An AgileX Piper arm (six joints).
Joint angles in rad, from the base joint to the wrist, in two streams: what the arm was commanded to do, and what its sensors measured. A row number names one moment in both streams.
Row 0, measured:
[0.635, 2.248, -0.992, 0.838, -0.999, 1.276]
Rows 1 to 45, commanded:
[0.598, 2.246, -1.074, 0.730, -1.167, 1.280]
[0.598, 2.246, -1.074, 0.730, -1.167, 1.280]
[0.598, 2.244, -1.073, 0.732, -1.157, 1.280]
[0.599, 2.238, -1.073, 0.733, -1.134, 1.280]
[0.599, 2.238, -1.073, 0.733, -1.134, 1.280]
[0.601, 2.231, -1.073, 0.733, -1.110, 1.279]
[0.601, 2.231, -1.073, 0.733, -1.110, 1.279]
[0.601, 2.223, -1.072, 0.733, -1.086, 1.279]
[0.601, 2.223, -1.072, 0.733, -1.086, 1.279]
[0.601, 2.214, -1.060, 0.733, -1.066, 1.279]
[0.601, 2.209, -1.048, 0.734, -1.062, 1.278]
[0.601, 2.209, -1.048, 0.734, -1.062, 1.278]
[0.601, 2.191, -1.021, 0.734, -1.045, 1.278]
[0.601, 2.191, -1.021, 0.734, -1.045, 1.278]
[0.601, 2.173, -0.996, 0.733, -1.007, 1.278]
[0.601, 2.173, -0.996, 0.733, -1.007, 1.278]
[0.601, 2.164, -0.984, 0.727, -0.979, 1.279]
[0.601, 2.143, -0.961, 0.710, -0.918, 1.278]
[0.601, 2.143, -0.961, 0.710, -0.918, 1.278]
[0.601, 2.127, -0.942, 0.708, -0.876, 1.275]
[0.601, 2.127, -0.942, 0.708, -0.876, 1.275]
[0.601, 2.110, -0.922, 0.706, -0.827, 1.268]
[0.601, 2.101, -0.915, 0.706, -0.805, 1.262]
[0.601, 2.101, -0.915, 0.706, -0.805, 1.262]
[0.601, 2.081, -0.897, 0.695, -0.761, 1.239]
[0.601, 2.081, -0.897, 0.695, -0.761, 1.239]
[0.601, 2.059, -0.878, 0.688, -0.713, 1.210]
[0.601, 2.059, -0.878, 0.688, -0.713, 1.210]
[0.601, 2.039, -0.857, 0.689, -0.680, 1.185]
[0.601, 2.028, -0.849, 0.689, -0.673, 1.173]
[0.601, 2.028, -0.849, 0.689, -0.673, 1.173]
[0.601, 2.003, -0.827, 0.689, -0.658, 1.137]
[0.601, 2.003, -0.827, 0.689, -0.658, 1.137]
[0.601, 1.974, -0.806, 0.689, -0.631, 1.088]
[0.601, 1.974, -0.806, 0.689, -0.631, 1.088]
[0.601, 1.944, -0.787, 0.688, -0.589, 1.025]
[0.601, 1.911, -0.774, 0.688, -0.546, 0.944]
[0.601, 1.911, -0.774, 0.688, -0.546, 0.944]
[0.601, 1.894, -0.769, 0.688, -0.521, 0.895]
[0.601, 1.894, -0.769, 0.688, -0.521, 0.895]
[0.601, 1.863, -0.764, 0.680, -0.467, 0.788]
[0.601, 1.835, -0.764, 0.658, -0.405, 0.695]
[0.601, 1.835, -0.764, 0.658, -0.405, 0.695]
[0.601, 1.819, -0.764, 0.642, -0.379, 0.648]
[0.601, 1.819, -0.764, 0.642, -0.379, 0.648]
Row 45, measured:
[0.605, 1.863, -0.766, 0.687, -0.464, 0.793]
